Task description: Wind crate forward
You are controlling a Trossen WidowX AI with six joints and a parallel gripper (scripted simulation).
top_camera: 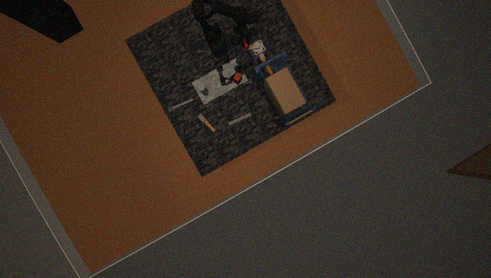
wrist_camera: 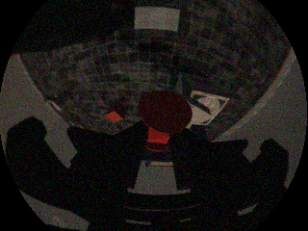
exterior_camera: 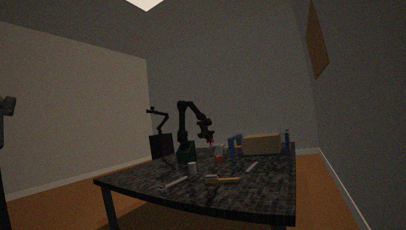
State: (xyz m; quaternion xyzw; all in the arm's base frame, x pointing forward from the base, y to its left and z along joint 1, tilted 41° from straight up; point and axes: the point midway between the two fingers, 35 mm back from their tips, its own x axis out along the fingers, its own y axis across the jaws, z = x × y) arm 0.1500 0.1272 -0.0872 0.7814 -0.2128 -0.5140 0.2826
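My gripper tip is now 180 mm short of the blue steel frame, 90 mm to the right of it and 30 mm above it. From my gripper tip the other things lie so: red grip (10 mm behind); then winch handle (40 mm to the left, 30 mm below); then winch (100 mm below, 90 mm to the left).
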